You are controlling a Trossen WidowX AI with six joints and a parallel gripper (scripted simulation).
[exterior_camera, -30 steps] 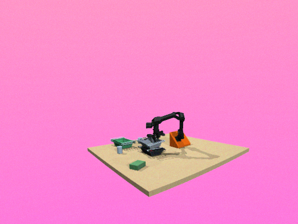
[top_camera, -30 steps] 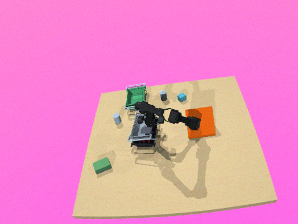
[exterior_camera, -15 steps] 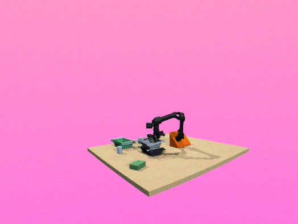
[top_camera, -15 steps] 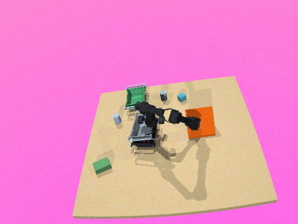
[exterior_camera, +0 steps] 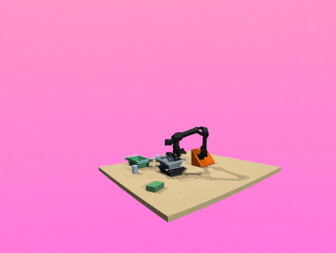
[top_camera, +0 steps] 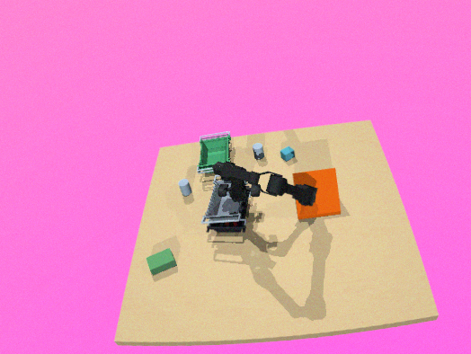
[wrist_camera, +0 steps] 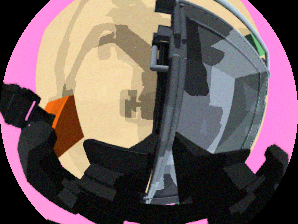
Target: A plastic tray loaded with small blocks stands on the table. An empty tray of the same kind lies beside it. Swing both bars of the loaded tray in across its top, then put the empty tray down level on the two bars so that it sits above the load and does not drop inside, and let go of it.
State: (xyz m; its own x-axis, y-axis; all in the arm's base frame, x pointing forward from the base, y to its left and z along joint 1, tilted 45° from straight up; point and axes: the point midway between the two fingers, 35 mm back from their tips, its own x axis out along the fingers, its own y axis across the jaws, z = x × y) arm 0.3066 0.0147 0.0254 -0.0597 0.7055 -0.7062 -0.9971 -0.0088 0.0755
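My gripper tip is 70 mm short of the grey tray and 30 mm below it. The rest, counted from my gripper tip: green block (360 mm ahead, 280 mm to the left, 70 mm below); blue cube (420 mm to the right, 200 mm behind, 70 mm below).
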